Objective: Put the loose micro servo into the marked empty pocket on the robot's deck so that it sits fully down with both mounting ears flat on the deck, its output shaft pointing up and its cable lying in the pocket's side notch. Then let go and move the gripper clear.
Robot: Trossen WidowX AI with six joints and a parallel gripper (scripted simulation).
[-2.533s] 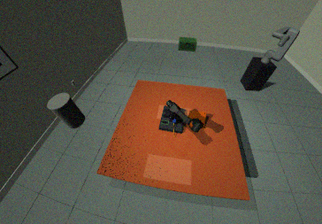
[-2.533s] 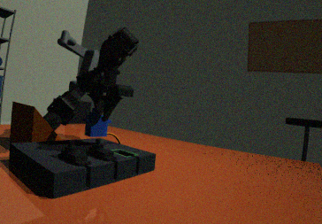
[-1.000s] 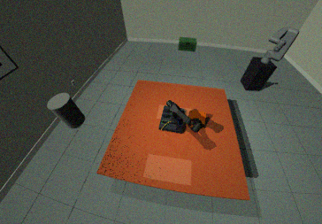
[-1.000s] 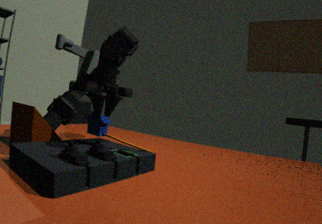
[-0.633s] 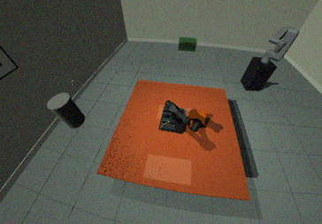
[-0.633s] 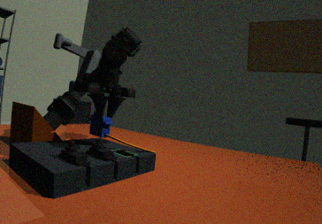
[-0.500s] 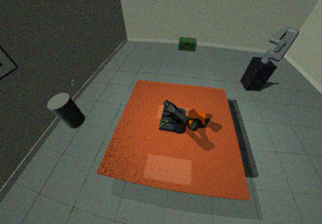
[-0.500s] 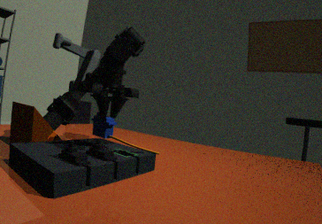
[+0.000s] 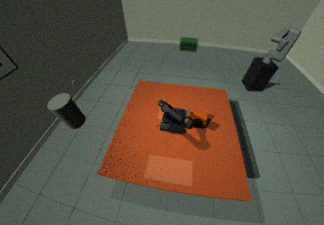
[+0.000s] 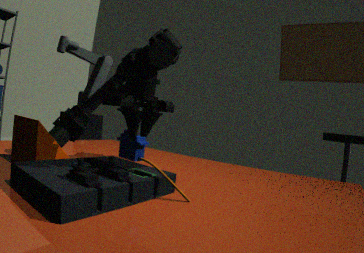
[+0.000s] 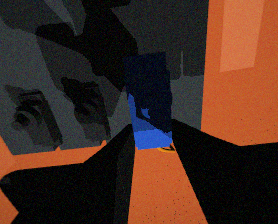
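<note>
The dark deck is 100 mm behind my gripper tip, 60 mm to the right of it and 100 mm below it.
</note>
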